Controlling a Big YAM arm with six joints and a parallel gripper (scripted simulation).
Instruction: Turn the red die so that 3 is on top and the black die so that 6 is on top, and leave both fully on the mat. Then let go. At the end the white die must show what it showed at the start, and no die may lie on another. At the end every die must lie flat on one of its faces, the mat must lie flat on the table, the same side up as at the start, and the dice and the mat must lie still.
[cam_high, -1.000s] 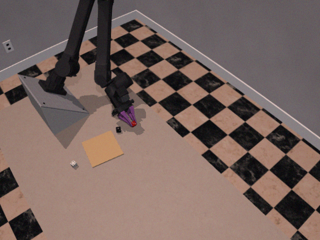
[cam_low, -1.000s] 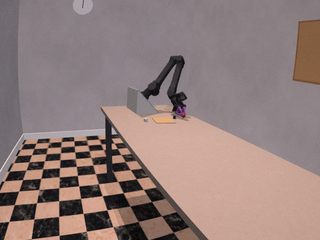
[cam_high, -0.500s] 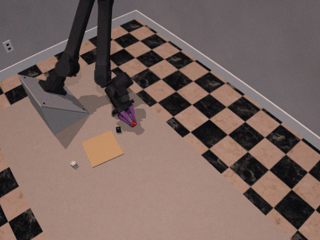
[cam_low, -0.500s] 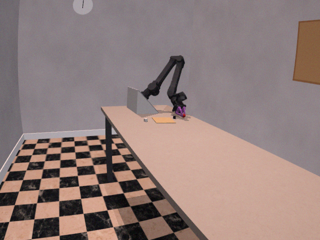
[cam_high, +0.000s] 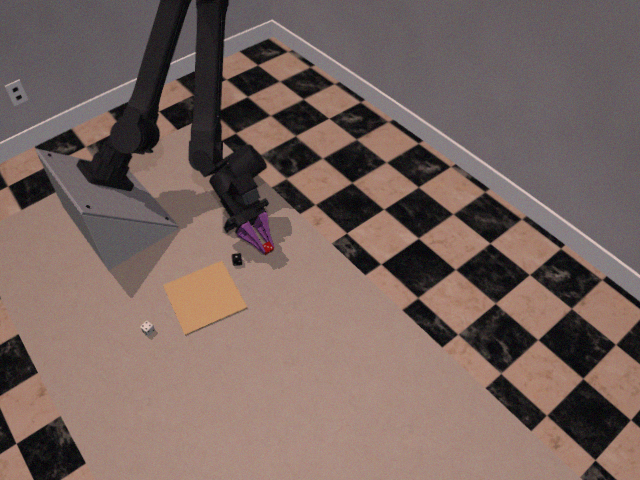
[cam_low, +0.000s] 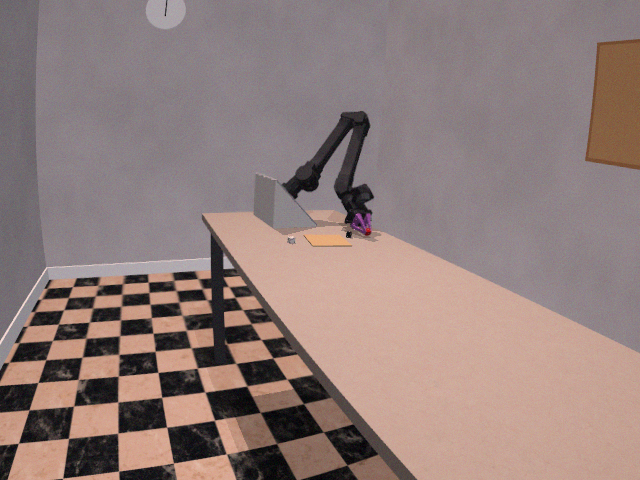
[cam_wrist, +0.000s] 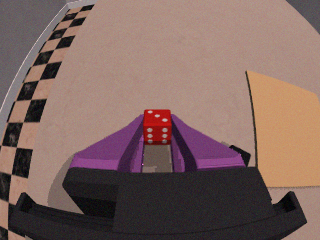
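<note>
Right now my hand is 30 mm past the black die, 60 mm to the left of it and 20 mm above it. Round my hand: orange mat (10 mm ahead, 170 mm to the right, 20 mm below); white die (310 mm to the right, 20 mm below); red die (right at my hand).
</note>
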